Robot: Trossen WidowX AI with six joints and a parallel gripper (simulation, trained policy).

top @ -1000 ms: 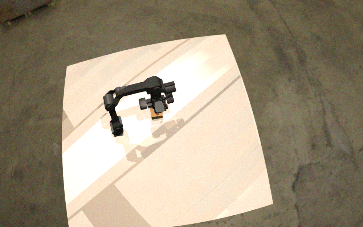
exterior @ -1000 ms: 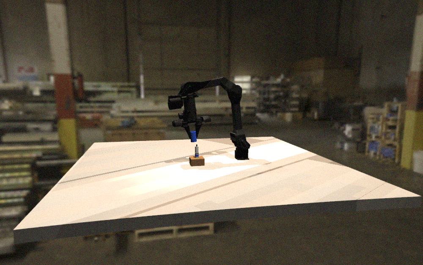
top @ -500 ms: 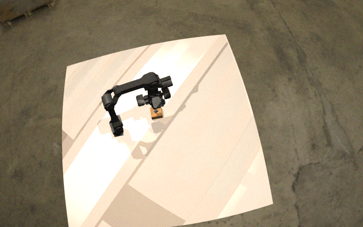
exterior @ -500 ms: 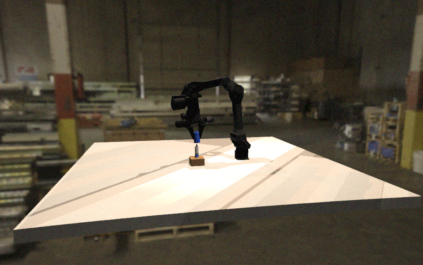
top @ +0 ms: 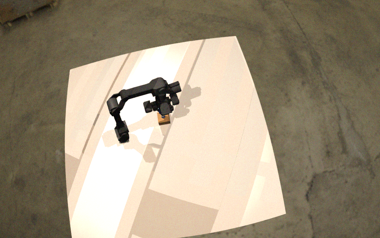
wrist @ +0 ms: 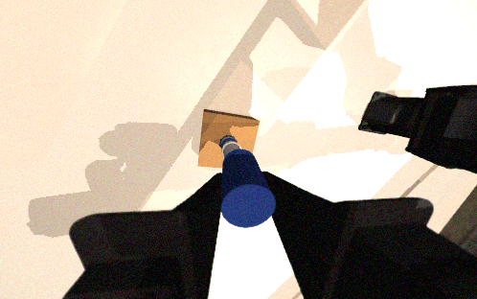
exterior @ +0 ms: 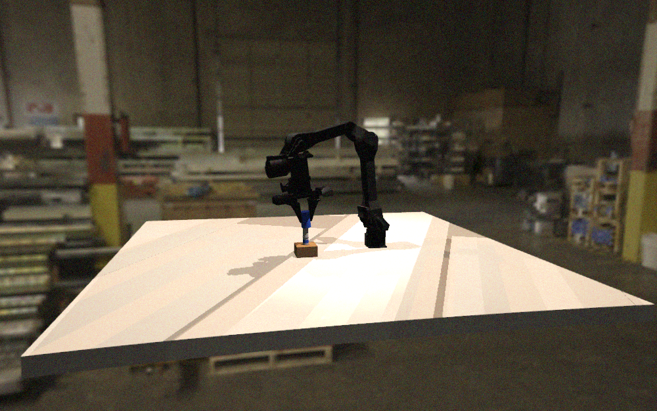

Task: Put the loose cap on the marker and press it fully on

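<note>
Now: gripper tip 90 mm above the holder block. Round my gripper tip: blue cap (10 mm above).
</note>
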